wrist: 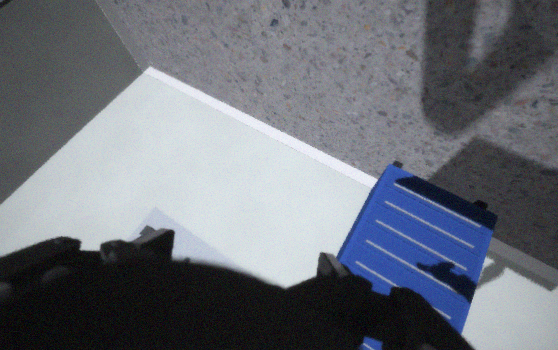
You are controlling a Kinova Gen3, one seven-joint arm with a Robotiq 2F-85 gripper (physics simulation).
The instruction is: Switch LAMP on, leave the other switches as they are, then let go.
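Observation:
My gripper (245,257) is open at the bottom of the wrist view, its two fingertips wide apart with no object seen between them. A pale lavender flat patch (186,239) shows on the white surface behind the left fingertip; most of it is hidden by the dark gripper body, and I cannot tell what it is. The LAMP switch and the other switches cannot be made out in this view, so their positions cannot be told.
A blue block with several white lines (422,227) stands at the right, partly behind the right finger, by the edge of the white table top (210,165). A speckled grey floor (300,65) lies beyond the edge. A dark grey surface (55,90) is at the upper left.

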